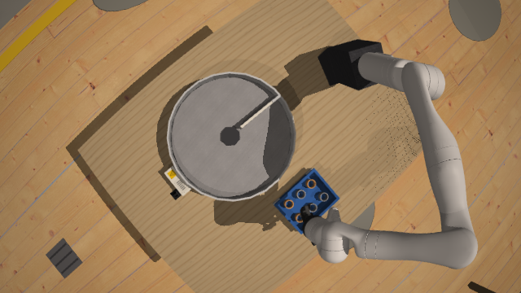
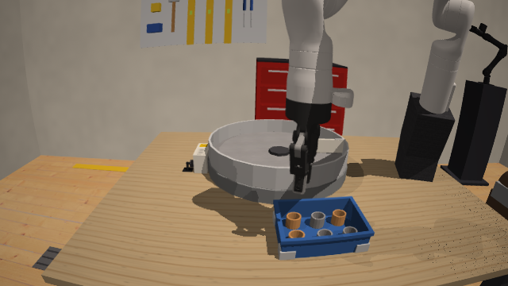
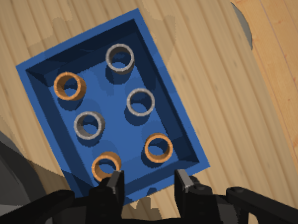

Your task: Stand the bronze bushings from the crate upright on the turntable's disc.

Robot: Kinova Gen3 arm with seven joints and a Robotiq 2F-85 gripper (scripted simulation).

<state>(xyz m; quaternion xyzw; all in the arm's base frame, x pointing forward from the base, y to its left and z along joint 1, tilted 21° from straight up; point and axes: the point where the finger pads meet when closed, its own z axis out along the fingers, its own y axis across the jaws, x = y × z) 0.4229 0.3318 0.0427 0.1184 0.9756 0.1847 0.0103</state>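
Right now the blue crate is 120 mm below my hand, 50 mm behind it and 30 mm to the right of it. From my hand the other things lie so: grey turntable disc (360 mm to the right, 100 mm below, 60 mm ahead).
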